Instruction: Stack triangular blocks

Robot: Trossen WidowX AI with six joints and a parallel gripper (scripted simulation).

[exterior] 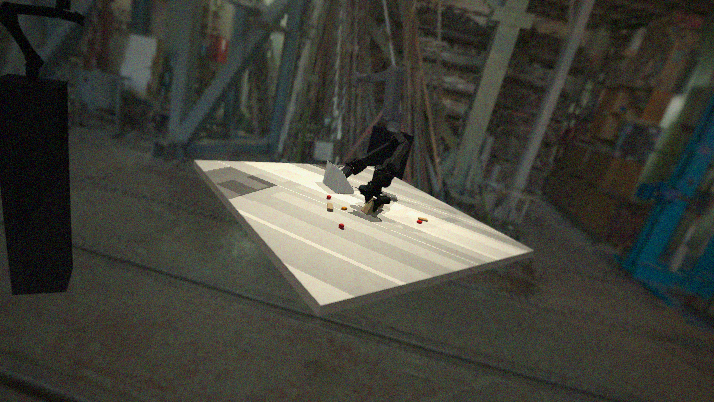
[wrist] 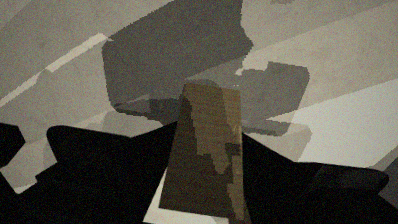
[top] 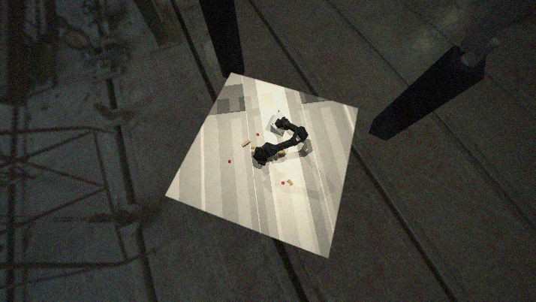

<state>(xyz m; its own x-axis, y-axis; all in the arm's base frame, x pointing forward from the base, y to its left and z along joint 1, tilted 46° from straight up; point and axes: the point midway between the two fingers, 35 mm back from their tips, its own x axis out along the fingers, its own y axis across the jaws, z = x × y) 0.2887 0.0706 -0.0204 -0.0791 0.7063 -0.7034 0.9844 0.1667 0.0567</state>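
Right now the brown wooden triangular block is 10 mm to the left of my gripper tip and 10 mm above it. The rest, counted from my gripper tip: small yellow block (20 mm behind, 130 mm to the right); then tan block (30 mm behind, 210 mm to the right).
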